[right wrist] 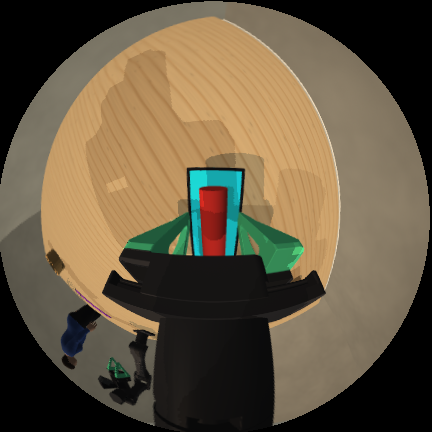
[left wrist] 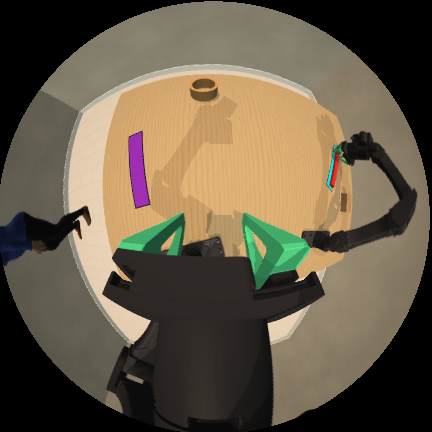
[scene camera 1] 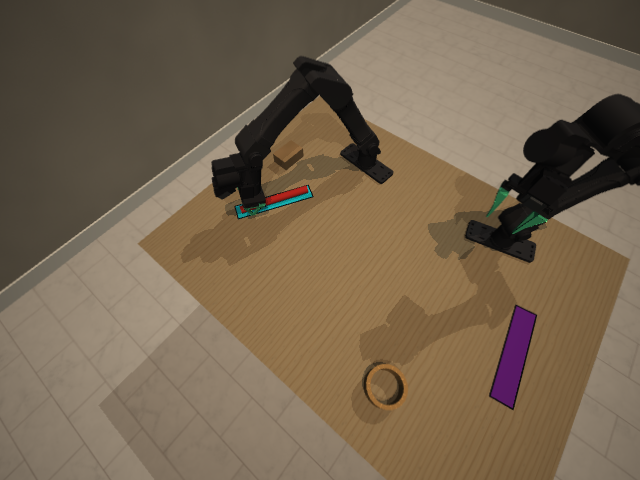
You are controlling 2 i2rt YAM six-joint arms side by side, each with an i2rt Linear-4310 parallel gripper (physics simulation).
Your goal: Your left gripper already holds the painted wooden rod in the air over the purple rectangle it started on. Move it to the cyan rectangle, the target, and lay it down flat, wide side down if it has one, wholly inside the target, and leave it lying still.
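Pixels of known places: left gripper, fingertip midpoint: (right wrist: 113, 359) (left wrist: 213, 217) (scene camera 1: 499, 224); right gripper, fingertip midpoint: (right wrist: 213, 216) (left wrist: 335, 153) (scene camera 1: 251, 208); left arm's base, link origin: (right wrist: 142, 331) (left wrist: 191, 253) (scene camera 1: 499, 241); right arm's base, link origin: (left wrist: 315, 238) (scene camera 1: 366, 163).
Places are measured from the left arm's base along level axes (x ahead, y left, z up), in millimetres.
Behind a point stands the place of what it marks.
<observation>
The red rod (scene camera 1: 287, 194) {z 23, x 141, y -667 mm} (left wrist: 335, 171) {z 24, x 143, y -669 mm} (right wrist: 213, 220) {z 25, x 235, y -761 mm} lies flat on the cyan rectangle (scene camera 1: 305, 196) {z 1, x 109, y -618 mm} (left wrist: 329, 182) (right wrist: 198, 181) {z 1, x 266, y -772 mm}. Its visible end is inside the black outline in the right wrist view; part of the rod is hidden by the right gripper. My right gripper (scene camera 1: 254, 210) {z 2, x 230, y -757 mm} (right wrist: 213, 216) {z 2, x 230, y -757 mm} is open low over the rod, its fingers on either side and apart from it. My left gripper (scene camera 1: 500, 223) {z 229, x 131, y -96 mm} (left wrist: 213, 217) {z 229, x 131, y -96 mm} is open and empty, raised at the right in scene camera 1. The purple rectangle (scene camera 1: 513, 356) {z 1, x 325, y 92 mm} (left wrist: 139, 172) {z 1, x 291, y 86 mm} is bare.
A wooden ring (scene camera 1: 369, 393) {z 50, x 567, y -215 mm} (left wrist: 204, 95) {z 28, x 489, y -177 mm} stands near the table's front edge in scene camera 1. A brown wooden block (scene camera 1: 287, 155) {z 40, x 4, y -741 mm} (left wrist: 343, 202) {z 21, x -9, y -720 mm} sits behind the cyan rectangle, close to the right arm. A person's legs show beside the table in the left wrist view.
</observation>
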